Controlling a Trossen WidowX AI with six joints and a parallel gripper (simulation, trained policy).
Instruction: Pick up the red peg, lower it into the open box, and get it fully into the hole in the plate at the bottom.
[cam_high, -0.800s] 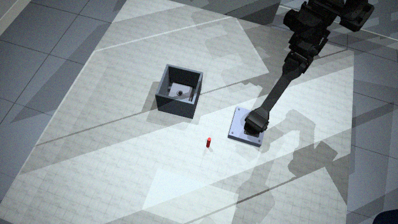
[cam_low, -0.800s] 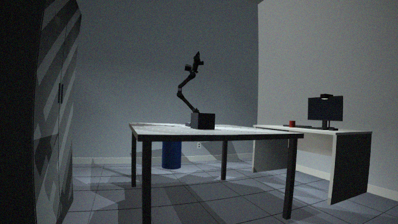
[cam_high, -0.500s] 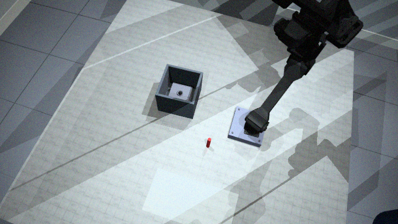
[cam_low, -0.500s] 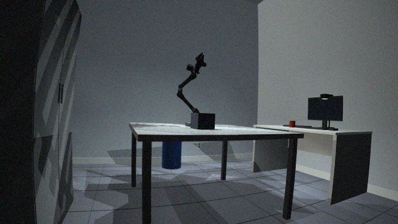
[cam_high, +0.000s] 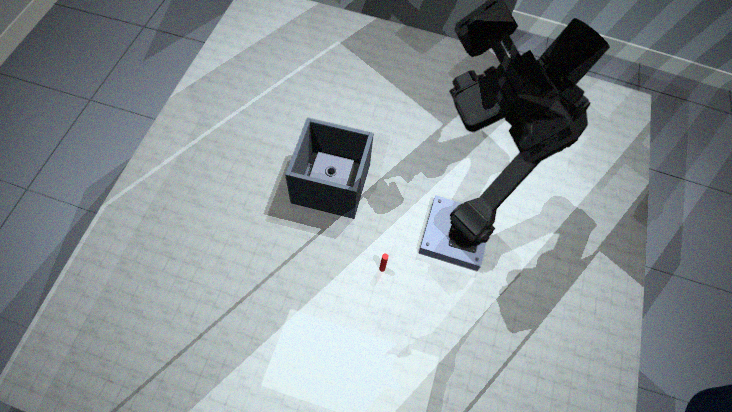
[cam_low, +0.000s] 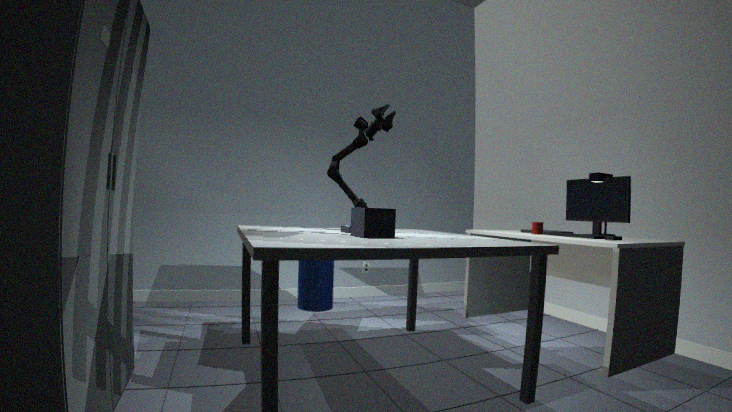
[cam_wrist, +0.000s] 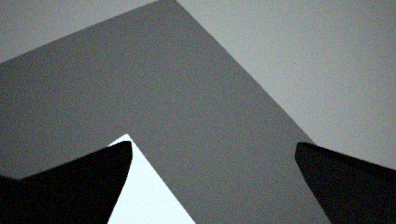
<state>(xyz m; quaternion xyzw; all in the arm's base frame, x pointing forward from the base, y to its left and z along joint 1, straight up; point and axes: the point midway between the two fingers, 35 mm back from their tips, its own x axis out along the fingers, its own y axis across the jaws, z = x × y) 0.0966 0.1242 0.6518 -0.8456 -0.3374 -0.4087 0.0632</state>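
My gripper tip is 67 cm above the red peg, 6 cm short of it and 2 cm to the left of it. The rest, counted from my gripper tip: light plate (67 cm below, 23 cm ahead, 20 cm to the right).
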